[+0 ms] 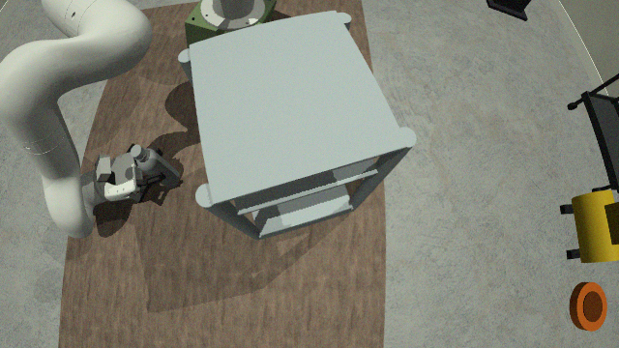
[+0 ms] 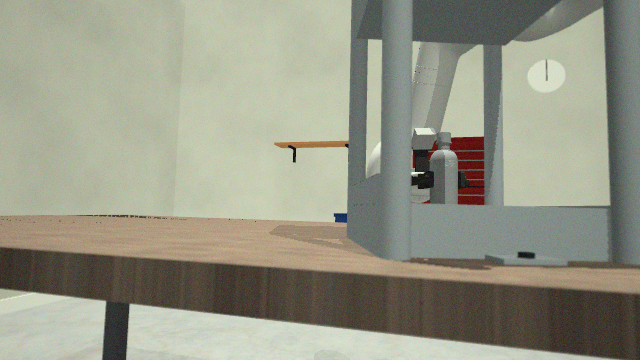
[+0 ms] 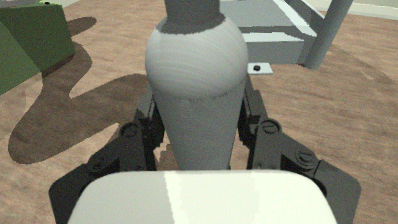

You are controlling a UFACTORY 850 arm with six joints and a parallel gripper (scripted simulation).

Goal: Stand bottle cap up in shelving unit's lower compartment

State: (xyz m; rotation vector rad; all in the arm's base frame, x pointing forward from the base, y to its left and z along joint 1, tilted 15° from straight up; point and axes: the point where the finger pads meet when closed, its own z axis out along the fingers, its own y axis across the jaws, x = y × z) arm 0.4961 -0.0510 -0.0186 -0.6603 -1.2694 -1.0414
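Now: the grey shelving unit 31 cm to the left of my hand, 10 cm above it and 4 cm behind it. From my hand the other things lie so: grey bottle: 3 cm above.
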